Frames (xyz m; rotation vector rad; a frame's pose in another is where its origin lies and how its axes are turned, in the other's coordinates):
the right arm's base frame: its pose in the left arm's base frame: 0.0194 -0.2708 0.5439 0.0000 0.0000 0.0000
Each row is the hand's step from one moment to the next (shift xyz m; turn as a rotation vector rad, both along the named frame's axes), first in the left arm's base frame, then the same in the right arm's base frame.
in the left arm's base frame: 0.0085 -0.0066 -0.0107 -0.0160 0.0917 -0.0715
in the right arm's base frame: 0.0085 -0.0066 -0.0107 -0.0160 0.0917 -0.0715
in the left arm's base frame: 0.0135 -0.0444 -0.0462 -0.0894 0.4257 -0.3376
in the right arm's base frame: 0.0135 -0.0444 -0.0462 -0.0894 0.4257 -0.3376
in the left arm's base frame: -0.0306 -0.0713 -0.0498 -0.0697 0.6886 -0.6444
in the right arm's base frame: -0.0306 -0.0713 -0.0498 -0.0697 0.6886 -0.6444
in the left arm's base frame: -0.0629 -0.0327 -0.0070 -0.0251 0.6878 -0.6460
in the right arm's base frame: -0.0629 -0.0327 -0.0070 -0.0251 0.6878 -0.6460
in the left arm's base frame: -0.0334 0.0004 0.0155 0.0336 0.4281 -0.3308
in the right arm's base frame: -0.0334 0.0004 0.0155 0.0336 0.4281 -0.3308
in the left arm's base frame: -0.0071 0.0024 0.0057 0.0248 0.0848 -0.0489
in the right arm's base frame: -0.0071 0.0024 0.0057 0.0248 0.0848 -0.0489
